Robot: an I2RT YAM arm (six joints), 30 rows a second.
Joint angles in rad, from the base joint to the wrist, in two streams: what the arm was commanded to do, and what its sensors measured. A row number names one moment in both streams.
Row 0, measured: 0.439, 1.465, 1.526, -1.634, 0.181, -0.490
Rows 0 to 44, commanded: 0.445, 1.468, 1.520, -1.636, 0.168, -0.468; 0.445, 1.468, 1.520, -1.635, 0.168, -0.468; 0.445, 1.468, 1.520, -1.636, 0.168, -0.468; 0.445, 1.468, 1.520, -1.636, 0.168, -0.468; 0.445, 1.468, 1.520, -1.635, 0.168, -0.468; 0.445, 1.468, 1.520, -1.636, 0.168, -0.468; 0.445, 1.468, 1.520, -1.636, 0.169, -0.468; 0.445, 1.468, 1.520, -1.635, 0.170, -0.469; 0.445, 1.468, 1.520, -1.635, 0.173, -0.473; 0.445, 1.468, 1.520, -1.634, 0.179, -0.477; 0.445, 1.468, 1.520, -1.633, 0.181, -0.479; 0.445, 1.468, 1.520, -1.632, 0.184, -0.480; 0.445, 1.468, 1.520, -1.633, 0.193, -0.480; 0.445, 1.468, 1.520, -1.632, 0.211, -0.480; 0.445, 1.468, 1.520, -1.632, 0.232, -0.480; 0.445, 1.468, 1.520, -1.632, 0.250, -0.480; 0.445, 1.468, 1.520, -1.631, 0.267, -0.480; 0.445, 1.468, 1.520, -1.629, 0.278, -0.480; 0.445, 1.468, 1.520, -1.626, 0.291, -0.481; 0.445, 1.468, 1.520, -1.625, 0.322, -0.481; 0.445, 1.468, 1.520, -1.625, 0.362, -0.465; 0.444, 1.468, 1.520, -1.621, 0.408, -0.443; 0.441, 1.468, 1.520, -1.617, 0.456, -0.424; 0.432, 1.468, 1.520, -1.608, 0.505, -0.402; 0.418, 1.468, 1.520, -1.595, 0.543, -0.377; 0.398, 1.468, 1.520, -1.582, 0.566, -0.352; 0.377, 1.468, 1.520, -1.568, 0.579, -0.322; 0.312, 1.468, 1.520, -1.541, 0.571, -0.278; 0.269, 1.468, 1.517, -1.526, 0.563, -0.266; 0.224, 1.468, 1.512, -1.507, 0.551, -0.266; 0.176, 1.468, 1.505, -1.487, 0.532, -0.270; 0.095, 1.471, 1.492, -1.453, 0.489, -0.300; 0.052, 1.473, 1.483, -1.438, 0.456, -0.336; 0.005, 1.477, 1.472, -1.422, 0.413, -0.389; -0.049, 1.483, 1.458, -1.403, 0.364, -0.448; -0.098, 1.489, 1.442, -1.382, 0.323, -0.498; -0.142, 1.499, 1.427, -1.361, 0.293, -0.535; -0.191, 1.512, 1.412, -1.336, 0.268, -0.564; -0.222, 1.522, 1.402, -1.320, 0.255, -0.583; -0.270, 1.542, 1.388, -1.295, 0.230, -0.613; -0.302, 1.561, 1.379, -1.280, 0.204, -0.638; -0.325, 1.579, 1.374, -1.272, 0.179, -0.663; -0.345, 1.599, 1.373, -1.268, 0.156, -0.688; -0.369, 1.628, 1.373, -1.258, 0.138, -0.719; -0.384, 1.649, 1.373, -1.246, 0.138, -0.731
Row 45, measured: -0.341, 1.594, 1.386, -1.263, 0.242, -0.606
